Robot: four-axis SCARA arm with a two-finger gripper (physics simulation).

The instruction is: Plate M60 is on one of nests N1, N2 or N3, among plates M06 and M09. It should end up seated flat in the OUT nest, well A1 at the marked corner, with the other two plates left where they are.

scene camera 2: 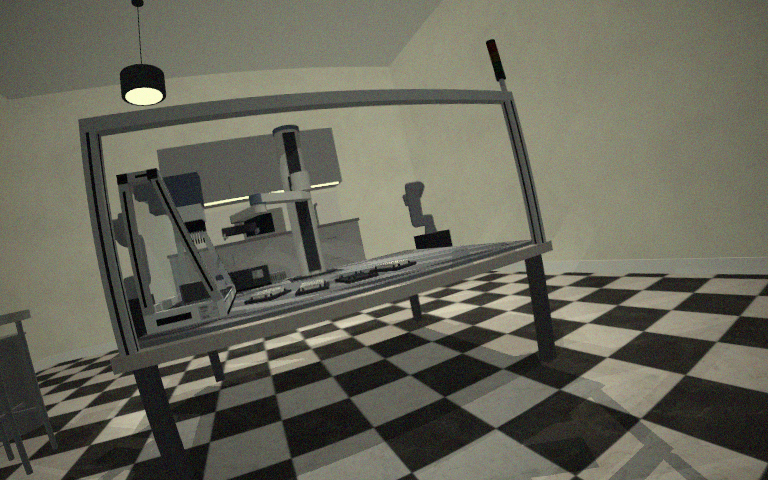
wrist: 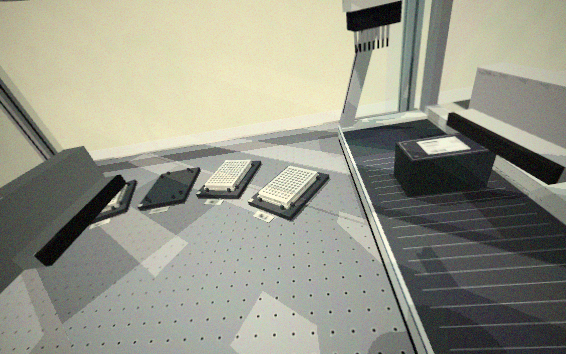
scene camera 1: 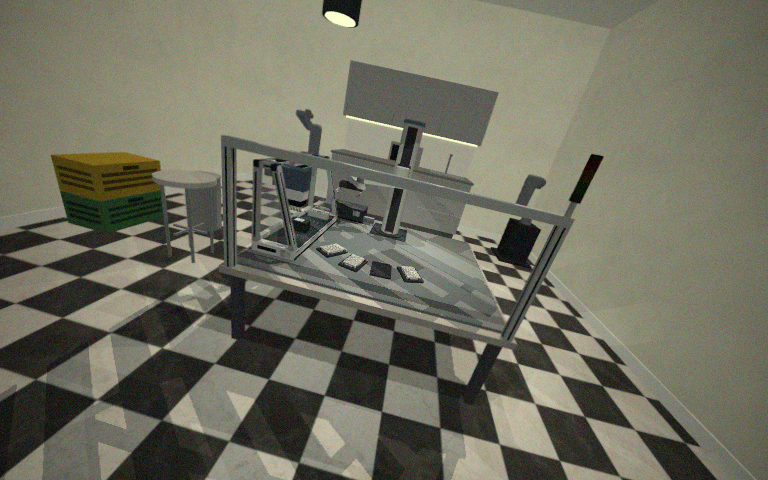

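Pixels of known places: gripper, between the fingertips: [scene camera 2: 241, 232] [wrist: 274, 132] [scene camera 1: 347, 193]; arm's base, origin of its link: [scene camera 1: 388, 233].
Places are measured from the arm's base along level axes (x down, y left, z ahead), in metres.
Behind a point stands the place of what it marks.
Three white well plates sit on dark nests on the table: one [scene camera 1: 333, 249] @(x -0.038, y -0.291, z 0.643 m) [scene camera 2: 269, 293] @(x -0.036, y -0.300, z 0.690 m) [wrist: 289, 185] @(x -0.039, y -0.306, z 0.609 m) nearest the gantry, one [scene camera 1: 354, 261] @(x -0.038, y -0.132, z 0.727 m) [scene camera 2: 312, 284] @(x -0.039, y -0.148, z 0.771 m) [wrist: 228, 175] @(x -0.039, y -0.143, z 0.691 m) beside it, and one [scene camera 1: 410, 273] @(x -0.038, y 0.209, z 0.699 m) [scene camera 2: 396, 263] @(x -0.037, y 0.198, z 0.748 m) [wrist: 116, 200] @(x -0.038, y 0.154, z 0.646 m) at the far end, partly hidden behind a finger in the wrist view. A dark nest [scene camera 1: 380, 269] @(x -0.025, y 0.029, z 0.719 m) [scene camera 2: 356, 275] @(x -0.025, y 0.041, z 0.700 m) [wrist: 170, 187] @(x -0.025, y 0.030, z 0.695 m) without a plate lies between the last two. Plate names and nest labels are too small to read. My gripper [scene camera 2: 239, 230] @(x -0.311, y -0.354, z 0.253 m) [wrist: 274, 132] @(x -0.311, y -0.354, z 0.253 m) is open and empty, high above the table and apart from the plates.
A gantry frame [scene camera 1: 286, 206] @(x -0.313, y -0.522, z 0.840 m) [scene camera 2: 186, 237] @(x -0.280, y -0.524, z 0.851 m) stands beside the nests, with a dark box [wrist: 442, 167] @(x -0.113, y -0.562, z 0.495 m) on its deck and a pipette head [wrist: 373, 19] @(x -0.318, y -0.509, z 0.696 m) above. The arm's column [scene camera 1: 394, 209] @(x -0.234, y 0.003, z 0.077 m) [scene camera 2: 305, 226] @(x -0.294, y -0.004, z 0.077 m) stands behind. A crossbar [scene camera 1: 487, 200] @(x -0.612, y 0.386, z 1.044 m) [scene camera 2: 305, 100] @(x -0.595, y -0.109, z 1.044 m) spans the table's front.
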